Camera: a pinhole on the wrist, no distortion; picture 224 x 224 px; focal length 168.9 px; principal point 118.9 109.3 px. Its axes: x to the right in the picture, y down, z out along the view. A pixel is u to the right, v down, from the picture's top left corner.
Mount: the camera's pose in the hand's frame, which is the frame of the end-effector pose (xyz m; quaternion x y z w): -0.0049 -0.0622 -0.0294 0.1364 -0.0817 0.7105 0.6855
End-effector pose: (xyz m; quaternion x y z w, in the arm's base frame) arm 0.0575 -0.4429 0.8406 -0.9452 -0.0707 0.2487 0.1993
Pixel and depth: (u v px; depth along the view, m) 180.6 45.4 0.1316
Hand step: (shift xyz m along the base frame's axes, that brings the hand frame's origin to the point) -0.0079 0.0983 -0.0868
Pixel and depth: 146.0 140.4 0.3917
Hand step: -0.2271 0.2279 -0.2206
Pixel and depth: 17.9 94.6 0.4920
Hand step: -0.1152 0.5831 -0.1106
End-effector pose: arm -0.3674 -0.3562 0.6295 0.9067 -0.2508 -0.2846 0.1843
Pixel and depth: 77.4 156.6 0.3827
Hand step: -0.1506 0.2038 -0.3378
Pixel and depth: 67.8 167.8 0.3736
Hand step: -0.1531 0.2320 -0.3262
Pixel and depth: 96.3 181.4 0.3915
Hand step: -0.2207 0.2049 -0.3156
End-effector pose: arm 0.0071 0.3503 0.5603 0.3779 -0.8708 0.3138 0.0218
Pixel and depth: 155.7 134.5 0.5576
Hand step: 0.2205 -0.3386 -0.3847
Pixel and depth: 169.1 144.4 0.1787
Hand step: 0.0974 -0.1062 -0.0997
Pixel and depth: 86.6 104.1 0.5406
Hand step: 0.2657 -0.4590 -0.1742
